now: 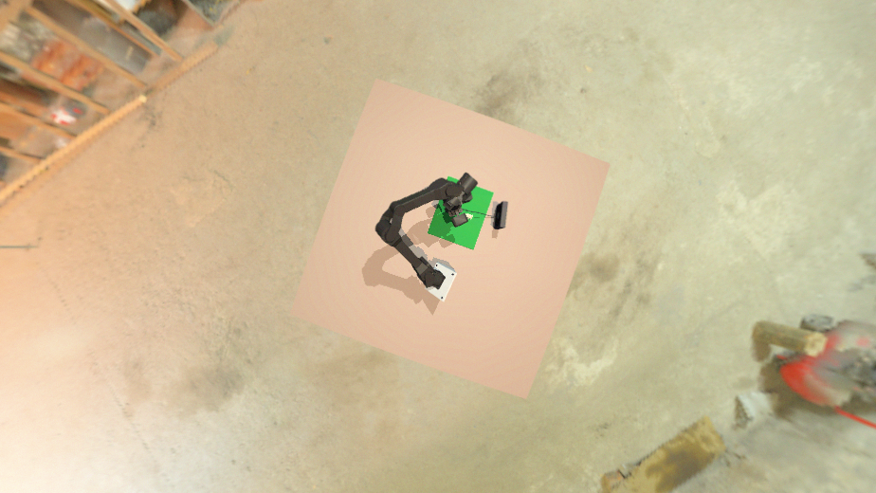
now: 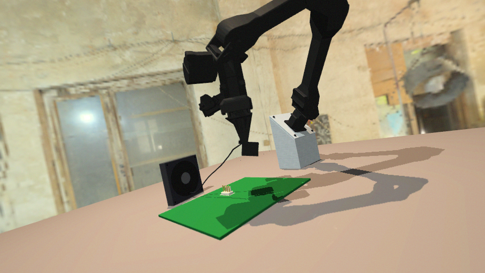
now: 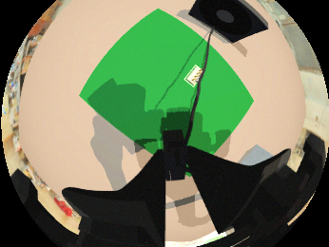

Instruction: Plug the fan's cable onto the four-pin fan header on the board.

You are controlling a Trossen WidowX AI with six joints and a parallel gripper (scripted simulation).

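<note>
My gripper tip is 140 mm above the green board, 50 mm to the left of it and 20 mm short of it. From my gripper tip the other things lie so: black plug (10 mm to the left, 10 mm below, 10 mm behind); four-pin header (120 mm below, 90 mm to the right, 20 mm ahead); black fan (210 mm to the right, 80 mm ahead, 70 mm below).
</note>
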